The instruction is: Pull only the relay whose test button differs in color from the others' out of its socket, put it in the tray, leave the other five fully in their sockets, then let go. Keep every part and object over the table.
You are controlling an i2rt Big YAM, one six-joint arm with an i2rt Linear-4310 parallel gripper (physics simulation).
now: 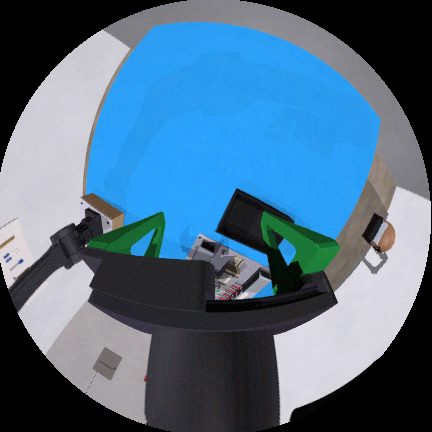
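Where they show: gripper, fingertip midpoint: [212, 216]; arm's base, origin of the base link: [95, 225].
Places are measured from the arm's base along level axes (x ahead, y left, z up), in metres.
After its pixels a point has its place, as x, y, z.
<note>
My gripper [212, 216] @[0.397, 0.240, 0.150] has green fingers spread wide apart; it is open with nothing between them. A black rectangular tray [242, 216] @[0.461, 0.176, -0.060] lies on the blue table top, partly behind the right finger. Below the tray is a grey panel [250, 263] @[0.541, 0.043, -0.061] with a beige block, dark parts and red and white wires on it. The gripper's dark body hides the panel's lower left part. The relays, their sockets and the colours of their test buttons are too small or too hidden to tell apart.
The blue table top [215, 135] @[0.338, 0.344, -0.064] fills the upper middle. The dark arm base [70, 243] @[0.051, 0.029, 0.142] stands at the left beside a wooden block with a white face [117, 218] @[0.098, 0.050, -0.032]. A black and tan object with a grey loop [385, 236] shows beyond the table's right edge.
</note>
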